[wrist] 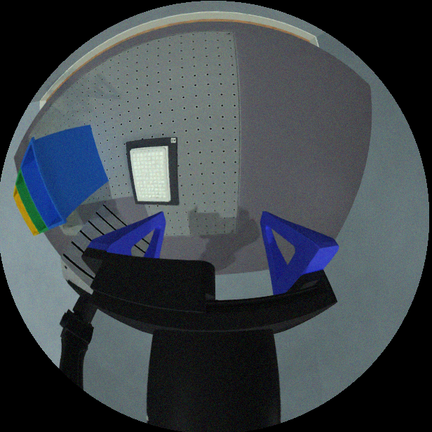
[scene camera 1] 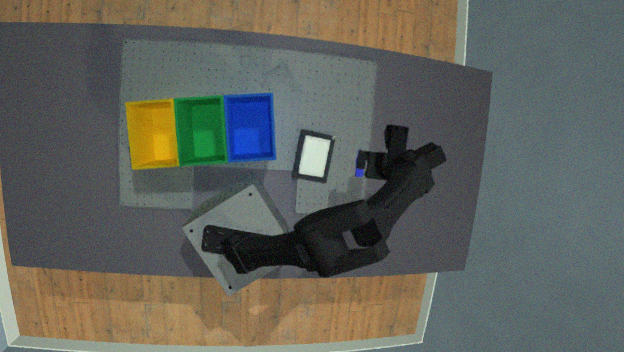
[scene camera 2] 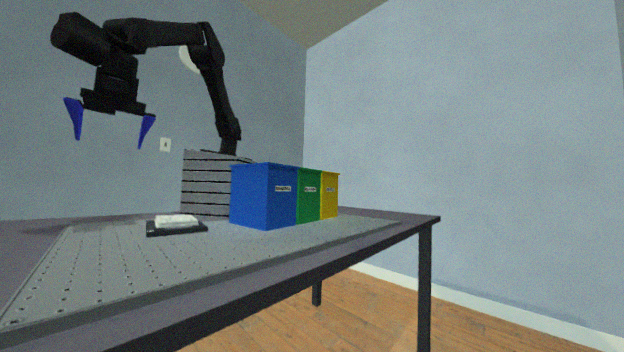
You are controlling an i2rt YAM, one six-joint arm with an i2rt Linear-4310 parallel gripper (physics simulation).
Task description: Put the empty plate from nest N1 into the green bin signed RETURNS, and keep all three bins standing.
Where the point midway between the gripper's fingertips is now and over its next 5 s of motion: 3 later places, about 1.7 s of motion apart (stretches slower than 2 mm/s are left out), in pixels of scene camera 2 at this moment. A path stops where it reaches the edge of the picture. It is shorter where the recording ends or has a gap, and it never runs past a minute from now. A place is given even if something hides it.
The gripper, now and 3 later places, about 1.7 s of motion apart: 110, 144; 176, 185; 176, 214; 175, 223
